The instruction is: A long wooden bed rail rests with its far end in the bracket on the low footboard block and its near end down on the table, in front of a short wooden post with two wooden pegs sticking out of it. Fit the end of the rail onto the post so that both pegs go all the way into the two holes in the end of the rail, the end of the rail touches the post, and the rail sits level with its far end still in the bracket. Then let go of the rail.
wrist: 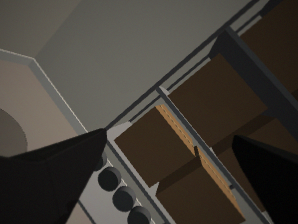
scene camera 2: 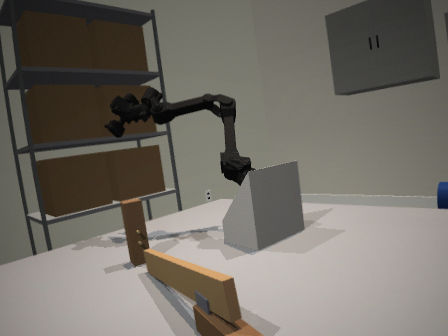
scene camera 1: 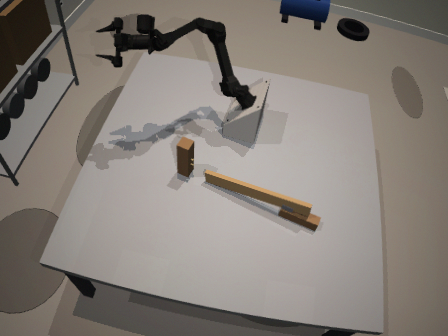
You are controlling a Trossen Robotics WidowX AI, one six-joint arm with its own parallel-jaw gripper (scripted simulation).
Scene:
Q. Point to a wooden rail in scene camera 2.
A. At 219, 289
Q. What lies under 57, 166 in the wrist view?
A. My gripper.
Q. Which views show my gripper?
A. The wrist view, scene camera 2 and scene camera 1: all of them.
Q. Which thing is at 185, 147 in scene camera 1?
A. A short wooden post.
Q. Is my gripper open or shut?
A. Open.

